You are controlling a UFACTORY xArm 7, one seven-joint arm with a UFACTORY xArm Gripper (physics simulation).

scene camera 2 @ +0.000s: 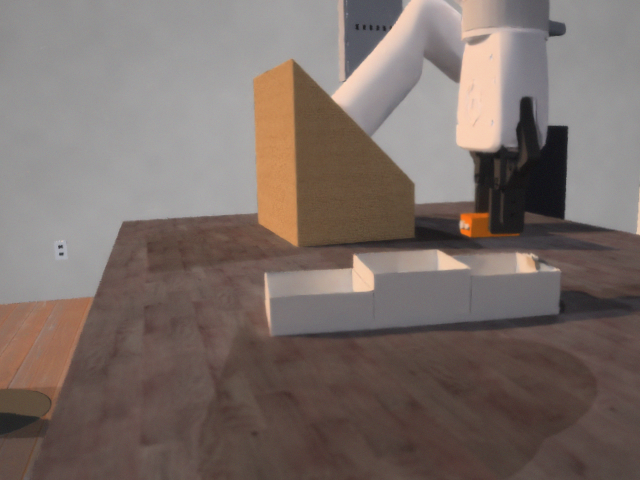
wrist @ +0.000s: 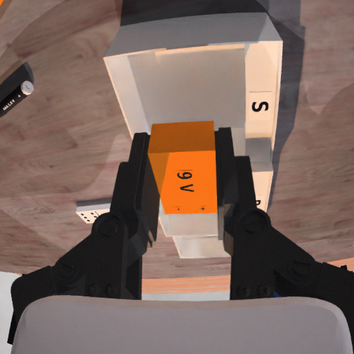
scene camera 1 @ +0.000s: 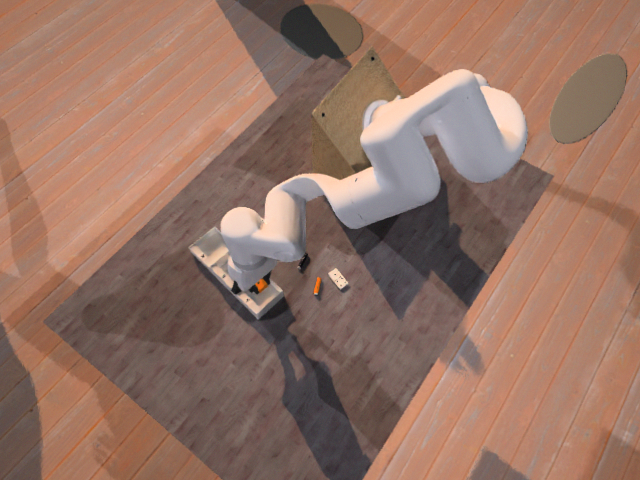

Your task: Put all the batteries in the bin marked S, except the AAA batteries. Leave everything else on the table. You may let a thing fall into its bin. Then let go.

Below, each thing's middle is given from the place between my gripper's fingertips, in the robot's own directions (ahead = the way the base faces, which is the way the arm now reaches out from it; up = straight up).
Now: hand 1 cm to the left of the orange 9 V battery (scene camera 2: 473, 225) and 1 cm below it. Round my hand: three joined white bins (scene camera 2: 426, 287): 2 cm behind, 9 cm to the right, 5 cm below.
